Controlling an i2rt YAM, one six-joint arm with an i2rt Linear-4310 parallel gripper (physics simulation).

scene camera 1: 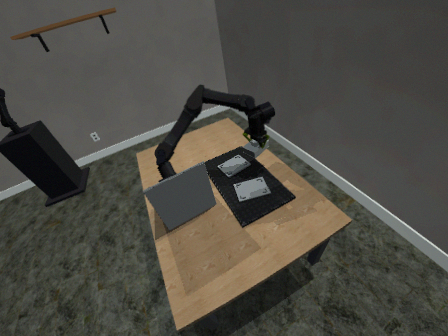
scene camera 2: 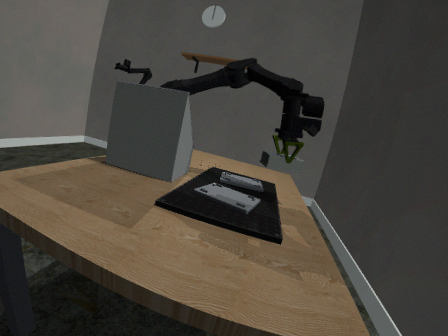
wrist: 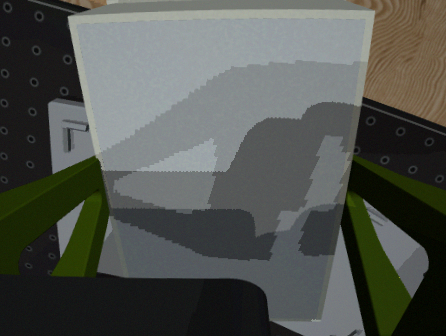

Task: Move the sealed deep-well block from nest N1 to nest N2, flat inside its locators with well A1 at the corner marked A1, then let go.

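Frame: origin at the arm's base, x ahead, y left, z up, level; centimetres.
Where they show: gripper, fingertip midpoint: (scene camera 1: 256, 144) (scene camera 2: 284, 159) (wrist: 223, 167); arm's base, origin of the base link: (scene camera 1: 171, 179) (scene camera 2: 153, 111).
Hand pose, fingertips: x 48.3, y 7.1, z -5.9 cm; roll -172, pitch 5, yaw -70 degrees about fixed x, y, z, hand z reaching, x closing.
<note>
Each offset is from my fingertips to the top centre of the thing. Level surfaces: height alone.
The sealed deep-well block {dx -0.7, dy -0.3, dz +1.7 cm} (scene camera 1: 256, 148) (scene camera 2: 276, 161) (wrist: 210, 45) is a pale grey box with a flat top. My gripper (scene camera 1: 256, 140) (scene camera 2: 288, 157) (wrist: 223, 167) is shut on it, with green fingers against its two long sides in the wrist view. The block is in the air beyond the far end of the black perforated board (scene camera 1: 260, 212) (scene camera 2: 185, 200) (wrist: 30, 60). Two light grey nest plates with corner locators lie on the board: a far one {dx -13.1, dy +5.5, dz -11.8 cm} (scene camera 1: 232, 166) (scene camera 2: 241, 181) and a near one {dx -13.4, dy -16.1, dz -11.8 cm} (scene camera 1: 251, 189) (scene camera 2: 222, 193). Nest labels and the A1 marks are not readable.
A grey upright panel box (scene camera 1: 182, 197) (scene camera 2: 145, 130) stands on the wooden table {dz -14.9 cm} (scene camera 1: 215, 265) (scene camera 2: 165, 250), beside the board and near the arm's base. A black pedestal (scene camera 1: 42, 162) with another arm stands on the floor. A wall shelf (scene camera 1: 65, 23) hangs behind.
</note>
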